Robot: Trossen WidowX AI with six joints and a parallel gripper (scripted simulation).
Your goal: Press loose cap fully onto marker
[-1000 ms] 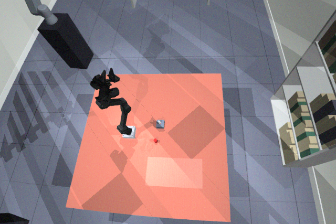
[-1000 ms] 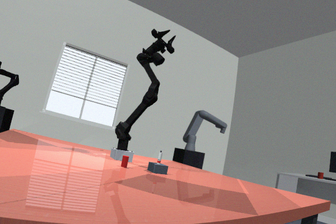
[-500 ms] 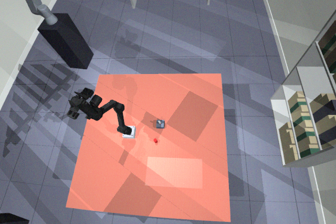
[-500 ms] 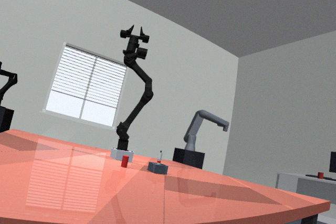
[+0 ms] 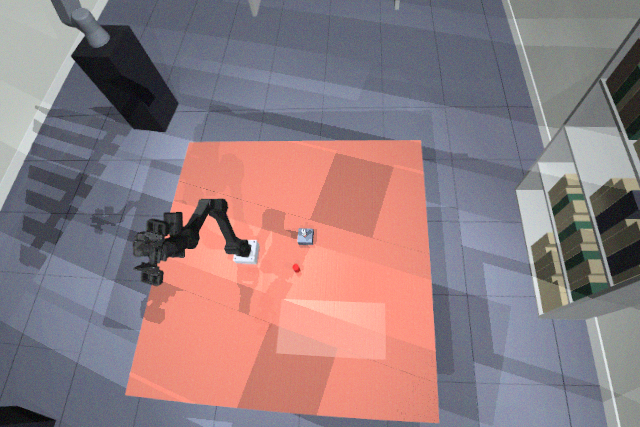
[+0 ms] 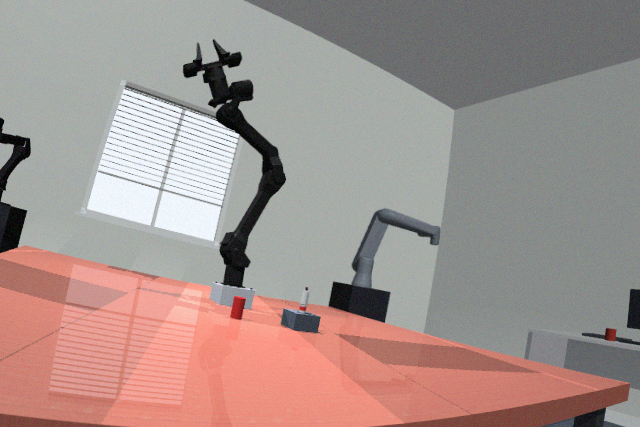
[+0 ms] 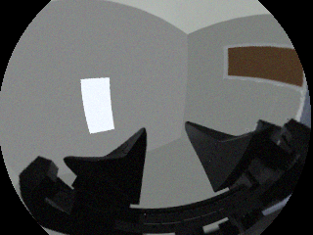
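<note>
Right now the red marker cap is 27 cm ahead of my gripper tip, 24 cm to the left of it and 75 cm below it. Also, from my gripper tip: grey holder block (27 cm ahead, 39 cm to the left, 76 cm below).
</note>
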